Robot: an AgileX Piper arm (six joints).
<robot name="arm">
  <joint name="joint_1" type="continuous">
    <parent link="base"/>
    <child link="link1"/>
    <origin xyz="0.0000 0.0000 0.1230" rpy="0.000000 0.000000 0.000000"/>
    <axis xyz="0 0 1"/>
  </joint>
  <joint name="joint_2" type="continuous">
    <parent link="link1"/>
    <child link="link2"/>
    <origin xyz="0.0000 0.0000 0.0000" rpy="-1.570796 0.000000 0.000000"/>
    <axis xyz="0 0 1"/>
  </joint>
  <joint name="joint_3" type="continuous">
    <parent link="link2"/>
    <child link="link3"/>
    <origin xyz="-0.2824 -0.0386 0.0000" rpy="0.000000 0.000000 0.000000"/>
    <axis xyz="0 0 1"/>
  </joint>
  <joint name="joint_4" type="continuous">
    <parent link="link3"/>
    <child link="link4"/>
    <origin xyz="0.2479 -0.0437 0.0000" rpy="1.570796 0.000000 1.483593"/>
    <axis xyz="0 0 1"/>
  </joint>
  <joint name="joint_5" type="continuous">
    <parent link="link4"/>
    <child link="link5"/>
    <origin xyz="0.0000 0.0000 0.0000" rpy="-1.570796 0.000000 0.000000"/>
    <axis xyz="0 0 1"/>
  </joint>
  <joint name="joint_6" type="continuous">
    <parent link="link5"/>
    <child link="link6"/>
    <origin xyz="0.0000 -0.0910 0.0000" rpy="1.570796 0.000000 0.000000"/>
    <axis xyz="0 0 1"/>
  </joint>
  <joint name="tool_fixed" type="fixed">
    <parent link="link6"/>
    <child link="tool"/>
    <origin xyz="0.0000 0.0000 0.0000" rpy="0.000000 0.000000 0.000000"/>
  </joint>
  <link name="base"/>
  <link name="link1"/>
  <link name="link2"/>
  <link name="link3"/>
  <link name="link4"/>
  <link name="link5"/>
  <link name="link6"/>
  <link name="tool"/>
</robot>
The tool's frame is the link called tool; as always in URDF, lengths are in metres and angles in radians. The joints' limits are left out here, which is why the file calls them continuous.
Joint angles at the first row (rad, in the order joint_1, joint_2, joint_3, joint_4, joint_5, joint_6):
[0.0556, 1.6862, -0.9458, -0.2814, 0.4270, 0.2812]
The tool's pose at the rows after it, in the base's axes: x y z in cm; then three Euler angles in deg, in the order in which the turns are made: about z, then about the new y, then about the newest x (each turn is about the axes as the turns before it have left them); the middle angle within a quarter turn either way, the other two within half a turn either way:
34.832 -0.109 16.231 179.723 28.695 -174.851
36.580 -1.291 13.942 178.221 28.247 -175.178
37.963 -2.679 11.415 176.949 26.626 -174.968
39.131 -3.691 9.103 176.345 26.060 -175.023
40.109 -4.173 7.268 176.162 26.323 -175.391
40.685 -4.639 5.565 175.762 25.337 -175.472
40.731 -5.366 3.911 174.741 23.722 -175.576
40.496 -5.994 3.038 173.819 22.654 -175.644
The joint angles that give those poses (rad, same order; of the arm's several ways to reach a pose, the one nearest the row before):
[0.0239, 1.7975, -0.9960, -0.2884, 0.3722, 0.2950]
[-0.0122, 1.8993, -1.0435, -0.2964, 0.3239, 0.2985]
[-0.0490, 2.0008, -1.0934, -0.3085, 0.2996, 0.2993]
[-0.0751, 2.0900, -1.1382, -0.3198, 0.2632, 0.2993]
[-0.0876, 2.1607, -1.1768, -0.3254, 0.2247, 0.2993]
[-0.0983, 2.2210, -1.2106, -0.3274, 0.2148, 0.2983]
[-0.1161, 2.2704, -1.2282, -0.3275, 0.2110, 0.2984]
[-0.1321, 2.2924, -1.2292, -0.3274, 0.2086, 0.2984]

